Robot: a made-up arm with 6 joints.
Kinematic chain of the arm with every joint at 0, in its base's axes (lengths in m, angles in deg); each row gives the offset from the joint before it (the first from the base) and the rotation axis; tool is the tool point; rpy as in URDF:
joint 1: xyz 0 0 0.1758 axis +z
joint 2: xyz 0 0 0 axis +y
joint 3: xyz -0.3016 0 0.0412 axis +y
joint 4: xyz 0.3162 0 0.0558 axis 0.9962 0 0.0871
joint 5: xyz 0 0 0 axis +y
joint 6: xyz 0.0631 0 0.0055 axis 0.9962 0 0.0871
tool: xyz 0 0 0 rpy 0 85 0
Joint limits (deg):
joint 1: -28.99..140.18
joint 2: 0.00..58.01
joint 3: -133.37..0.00
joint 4: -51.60..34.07
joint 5: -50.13..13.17
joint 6: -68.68..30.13
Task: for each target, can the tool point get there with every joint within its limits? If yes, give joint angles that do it. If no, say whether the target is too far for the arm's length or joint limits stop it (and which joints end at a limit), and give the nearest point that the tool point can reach.
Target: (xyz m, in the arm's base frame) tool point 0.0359 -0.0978 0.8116
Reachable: yes | joints 112.69 49.57 -120.31 -33.02 -7.76 -46.88
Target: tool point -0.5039 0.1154 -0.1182
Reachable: no: joint limits stop it (at a limit: joint 1, joint 2, joint 4) | nearest point -0.1263 0.0784 0.1880 | short by 0.488 m
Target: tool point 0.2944 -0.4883 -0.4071
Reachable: no: too far | nearest point 0.0994 -0.0680 0.1601 | short by 0.732 m
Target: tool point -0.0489 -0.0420 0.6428
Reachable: yes | joints 53.94 22.50 -64.18 -19.70 -44.03 10.10
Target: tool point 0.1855 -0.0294 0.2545
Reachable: yes | joints -9.27 53.25 -13.11 -4.05 -10.51 19.73
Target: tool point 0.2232 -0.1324 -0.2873
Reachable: no: joint limits stop it (at a limit: joint 1, joint 2, joint 3, joint 5) | nearest point 0.1008 -0.0566 0.1569 | short by 0.467 m
